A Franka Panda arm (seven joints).
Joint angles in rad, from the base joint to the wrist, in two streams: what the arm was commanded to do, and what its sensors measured. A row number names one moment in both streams.
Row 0, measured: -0.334, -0.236, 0.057, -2.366, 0.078, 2.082, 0.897
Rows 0 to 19, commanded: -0.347, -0.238, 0.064, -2.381, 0.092, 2.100, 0.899; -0.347, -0.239, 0.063, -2.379, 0.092, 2.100, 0.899; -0.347, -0.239, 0.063, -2.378, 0.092, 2.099, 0.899; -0.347, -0.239, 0.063, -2.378, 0.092, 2.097, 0.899; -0.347, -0.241, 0.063, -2.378, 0.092, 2.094, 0.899; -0.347, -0.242, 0.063, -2.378, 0.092, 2.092, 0.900; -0.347, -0.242, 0.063, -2.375, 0.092, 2.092, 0.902; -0.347, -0.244, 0.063, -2.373, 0.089, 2.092, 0.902; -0.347, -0.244, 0.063, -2.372, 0.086, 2.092, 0.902; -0.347, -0.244, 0.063, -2.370, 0.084, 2.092, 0.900; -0.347, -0.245, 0.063, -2.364, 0.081, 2.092, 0.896; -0.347, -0.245, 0.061, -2.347, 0.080, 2.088, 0.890; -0.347, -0.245, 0.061, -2.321, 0.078, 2.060, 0.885; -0.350, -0.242, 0.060, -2.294, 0.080, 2.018, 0.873; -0.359, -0.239, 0.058, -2.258, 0.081, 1.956, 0.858; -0.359, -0.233, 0.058, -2.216, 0.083, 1.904, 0.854; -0.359, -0.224, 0.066, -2.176, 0.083, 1.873, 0.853; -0.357, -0.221, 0.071, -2.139, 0.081, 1.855, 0.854; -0.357, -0.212, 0.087, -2.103, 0.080, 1.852, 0.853; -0.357, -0.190, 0.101, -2.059, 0.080, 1.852, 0.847
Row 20, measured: -0.347, -0.236, 0.060, -2.188, 0.079, 1.899, 0.867
